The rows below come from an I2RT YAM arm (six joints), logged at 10 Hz.
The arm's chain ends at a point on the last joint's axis. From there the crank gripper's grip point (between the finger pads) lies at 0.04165 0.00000 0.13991 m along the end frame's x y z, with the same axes.
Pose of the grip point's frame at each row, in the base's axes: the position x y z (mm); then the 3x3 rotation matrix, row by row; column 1 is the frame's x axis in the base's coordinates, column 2 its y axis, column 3 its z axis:
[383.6 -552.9 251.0], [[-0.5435 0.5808 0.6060], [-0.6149 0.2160 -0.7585], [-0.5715 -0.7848 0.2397]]
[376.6 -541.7 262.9], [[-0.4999 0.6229 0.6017], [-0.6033 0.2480 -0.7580], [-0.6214 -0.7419 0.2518]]
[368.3 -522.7 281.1], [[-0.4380 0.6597 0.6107], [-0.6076 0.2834 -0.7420], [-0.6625 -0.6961 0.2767]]
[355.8 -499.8 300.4], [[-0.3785 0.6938 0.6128], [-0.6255 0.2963 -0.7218], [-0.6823 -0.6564 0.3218]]
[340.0 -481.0 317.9], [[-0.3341 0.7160 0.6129], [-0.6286 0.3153 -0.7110], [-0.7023 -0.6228 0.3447]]
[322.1 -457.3 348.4], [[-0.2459 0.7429 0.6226], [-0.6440 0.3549 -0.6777], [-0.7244 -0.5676 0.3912]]
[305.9 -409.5 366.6], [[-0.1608 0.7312 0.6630], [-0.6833 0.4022 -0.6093], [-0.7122 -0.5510 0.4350]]
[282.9 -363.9 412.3], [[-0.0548 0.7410 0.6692], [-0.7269 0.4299 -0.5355], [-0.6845 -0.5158 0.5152]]
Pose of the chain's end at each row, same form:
[321.5 -421.2 241.3], [[-0.5435 0.5808 0.6060], [-0.6149 0.2160 -0.7585], [-0.5715 -0.7848 0.2397]]
[313.2 -410.5 253.6], [[-0.4999 0.6229 0.6017], [-0.6033 0.2480 -0.7580], [-0.6214 -0.7419 0.2518]]
[301.1 -393.6 270.0], [[-0.4380 0.6597 0.6107], [-0.6076 0.2834 -0.7420], [-0.6625 -0.6961 0.2767]]
[285.8 -372.8 283.8], [[-0.3785 0.6938 0.6128], [-0.6255 0.2963 -0.7218], [-0.6823 -0.6564 0.3218]]
[268.2 -355.3 298.9], [[-0.3341 0.7160 0.6129], [-0.6286 0.3153 -0.7110], [-0.7023 -0.6228 0.3447]]
[245.2 -335.7 323.8], [[-0.2459 0.7429 0.6226], [-0.6440 0.3549 -0.6777], [-0.7244 -0.5676 0.3912]]
[219.8 -295.8 335.4], [[-0.1608 0.7312 0.6630], [-0.6833 0.4022 -0.6093], [-0.7122 -0.5510 0.4350]]
[191.6 -258.7 368.7], [[-0.0548 0.7410 0.6692], [-0.7269 0.4299 -0.5355], [-0.6845 -0.5158 0.5152]]

